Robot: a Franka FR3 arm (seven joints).
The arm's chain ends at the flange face. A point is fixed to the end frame.
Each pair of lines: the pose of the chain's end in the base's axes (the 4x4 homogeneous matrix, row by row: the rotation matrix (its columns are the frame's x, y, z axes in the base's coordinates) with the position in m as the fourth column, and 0 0 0 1 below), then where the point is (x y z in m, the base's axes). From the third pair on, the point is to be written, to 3 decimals.
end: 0.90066, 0.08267, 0.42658, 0.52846; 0.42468, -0.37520, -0.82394, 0.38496; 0.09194, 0.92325, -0.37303, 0.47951; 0, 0, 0, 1
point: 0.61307 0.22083 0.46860
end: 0.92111, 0.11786, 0.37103, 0.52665; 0.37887, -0.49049, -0.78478, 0.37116; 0.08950, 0.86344, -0.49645, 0.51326; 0, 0, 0, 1
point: 0.60369 0.20690 0.47719
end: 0.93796, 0.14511, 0.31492, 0.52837; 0.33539, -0.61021, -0.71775, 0.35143; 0.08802, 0.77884, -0.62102, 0.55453; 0, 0, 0, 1
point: 0.597 0.192 0.492
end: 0.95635, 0.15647, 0.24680, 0.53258; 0.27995, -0.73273, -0.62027, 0.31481; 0.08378, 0.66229, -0.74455, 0.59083; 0, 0, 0, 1
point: 0.590 0.165 0.499
